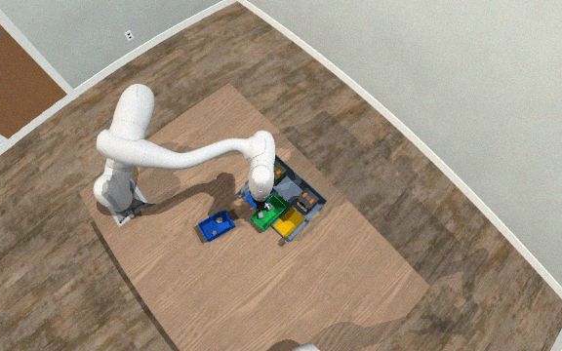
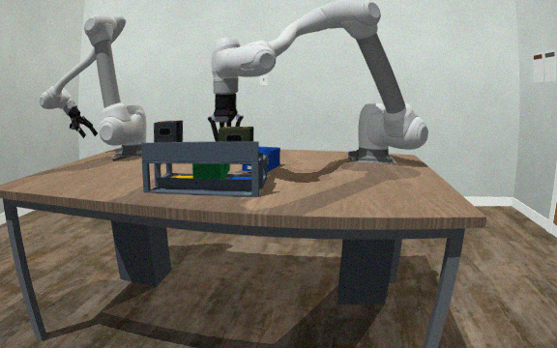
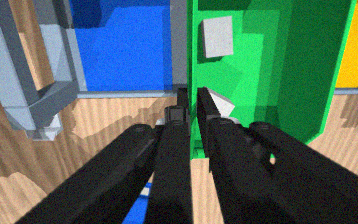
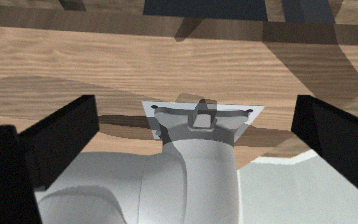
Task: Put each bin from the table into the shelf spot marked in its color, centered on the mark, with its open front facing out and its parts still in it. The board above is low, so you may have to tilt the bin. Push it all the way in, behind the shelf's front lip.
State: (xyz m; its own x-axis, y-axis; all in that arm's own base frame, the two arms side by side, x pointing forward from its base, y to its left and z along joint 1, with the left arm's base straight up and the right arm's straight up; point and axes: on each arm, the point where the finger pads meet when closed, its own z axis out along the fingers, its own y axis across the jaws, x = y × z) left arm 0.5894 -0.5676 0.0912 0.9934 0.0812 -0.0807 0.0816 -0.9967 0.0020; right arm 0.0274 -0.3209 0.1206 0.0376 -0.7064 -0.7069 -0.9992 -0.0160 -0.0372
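Observation:
Now: the green bin 2 cm ahead of my left hand, 5 cm to the right of it and 4 cm below it. The rest, counted from my left hand: olive box 18 cm ahead, 8 cm to the left, 6 cm above; grey shelf 11 cm ahead, 4 cm to the right, 2 cm below; round part 20 cm behind, 11 cm to the left, 8 cm below.

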